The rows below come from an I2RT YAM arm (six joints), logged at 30 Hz.
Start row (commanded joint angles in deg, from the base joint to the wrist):
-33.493, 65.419, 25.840, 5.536, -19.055, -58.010
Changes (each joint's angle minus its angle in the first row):
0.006, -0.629, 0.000, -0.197, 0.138, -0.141
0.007, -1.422, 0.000, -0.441, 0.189, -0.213
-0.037, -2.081, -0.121, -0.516, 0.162, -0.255
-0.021, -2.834, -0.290, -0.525, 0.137, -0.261
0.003, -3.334, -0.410, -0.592, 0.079, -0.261
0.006, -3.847, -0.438, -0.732, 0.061, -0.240
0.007, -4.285, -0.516, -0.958, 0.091, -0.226
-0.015, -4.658, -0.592, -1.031, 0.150, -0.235
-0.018, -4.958, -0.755, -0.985, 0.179, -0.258
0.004, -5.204, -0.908, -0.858, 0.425, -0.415
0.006, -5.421, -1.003, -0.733, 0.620, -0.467
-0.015, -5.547, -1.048, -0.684, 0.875, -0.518
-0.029, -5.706, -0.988, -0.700, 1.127, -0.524
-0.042, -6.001, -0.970, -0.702, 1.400, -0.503
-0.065, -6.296, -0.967, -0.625, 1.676, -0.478
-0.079, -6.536, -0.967, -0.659, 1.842, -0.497
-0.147, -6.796, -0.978, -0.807, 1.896, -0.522
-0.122, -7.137, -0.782, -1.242, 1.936, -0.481
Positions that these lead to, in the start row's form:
-33.487, 64.790, 25.840, 5.339, -18.917, -58.151
-33.486, 63.997, 25.840, 5.095, -18.866, -58.223
-33.530, 63.338, 25.719, 5.020, -18.893, -58.265
-33.514, 62.585, 25.550, 5.011, -18.918, -58.271
-33.490, 62.085, 25.430, 4.944, -18.976, -58.271
-33.487, 61.572, 25.402, 4.804, -18.994, -58.250
-33.486, 61.134, 25.324, 4.578, -18.964, -58.236
-33.508, 60.761, 25.248, 4.505, -18.905, -58.245
-33.511, 60.461, 25.085, 4.551, -18.876, -58.268
-33.489, 60.215, 24.932, 4.678, -18.630, -58.425
-33.487, 59.998, 24.837, 4.803, -18.435, -58.477
-33.508, 59.872, 24.792, 4.852, -18.180, -58.528
-33.522, 59.713, 24.852, 4.836, -17.928, -58.534
-33.535, 59.418, 24.870, 4.834, -17.655, -58.513
-33.558, 59.123, 24.873, 4.911, -17.379, -58.488
-33.572, 58.883, 24.873, 4.877, -17.213, -58.507
-33.640, 58.623, 24.862, 4.729, -17.159, -58.532
-33.615, 58.282, 25.058, 4.294, -17.119, -58.491

